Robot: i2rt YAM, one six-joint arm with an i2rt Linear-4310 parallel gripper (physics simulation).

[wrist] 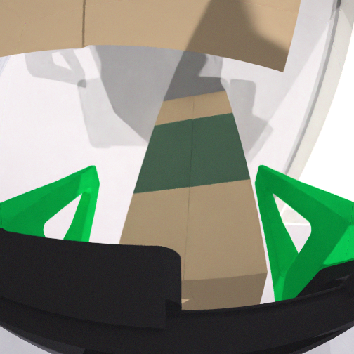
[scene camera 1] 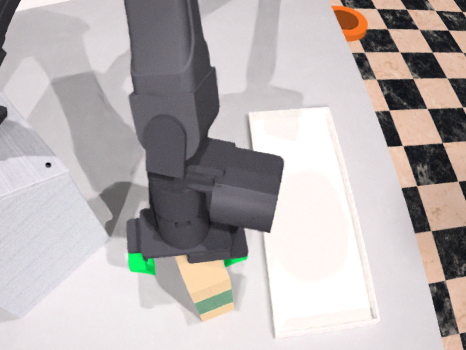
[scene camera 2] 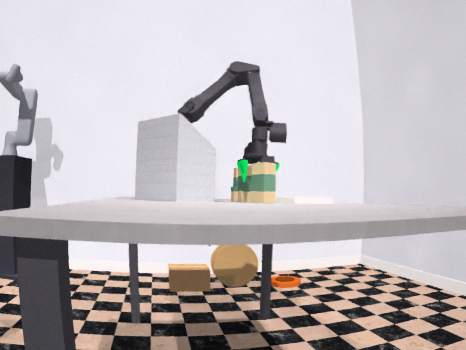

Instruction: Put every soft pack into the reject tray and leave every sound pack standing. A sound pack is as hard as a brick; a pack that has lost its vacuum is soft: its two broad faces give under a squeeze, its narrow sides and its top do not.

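Frame: origin at the arm's base, x ahead, y left, z up, level; centimetres.
Seen in the pictures: gripper, fingertip midpoint: (scene camera 2: 257, 183); arm's base, origin of the base link: (scene camera 2: 176, 135).
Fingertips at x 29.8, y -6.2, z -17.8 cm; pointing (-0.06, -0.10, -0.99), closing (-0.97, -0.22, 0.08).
Observation:
Offsets run from my fingertips to a thing's top centre.
A tan pack with a green band {dy -1.3, dx +2.0, dz +7.2 cm} (scene camera 1: 212, 295) (scene camera 2: 263, 183) (wrist: 192, 220) stands upright. My gripper (scene camera 1: 190, 262) (scene camera 2: 260, 174) (wrist: 176, 174) is open and lowered around this pack's upper part, one green finger beside each broad face. In the wrist view the right finger looks closer to the pack than the left. More packs {dy +11.7, dx -4.0, dz +1.2 cm} (scene camera 2: 239, 184) stand behind it, and a tan one (wrist: 140, 25) crosses the top of the wrist view. The arm hides them in scene camera 1. The white reject tray {dy +12.9, dx +16.7, dz -4.6 cm} (scene camera 1: 325, 328) (scene camera 2: 314, 200) (wrist: 320, 125) lies to the right. Softness cannot be seen.
A large grey block (scene camera 1: 45, 240) (scene camera 2: 157, 160) with a sloped top stands left of the packs. An orange ring (scene camera 1: 361, 30) (scene camera 2: 286, 285) lies on the checkered floor. Another robot arm (scene camera 2: 29, 117) stands on a black pedestal at the far left of scene camera 2.

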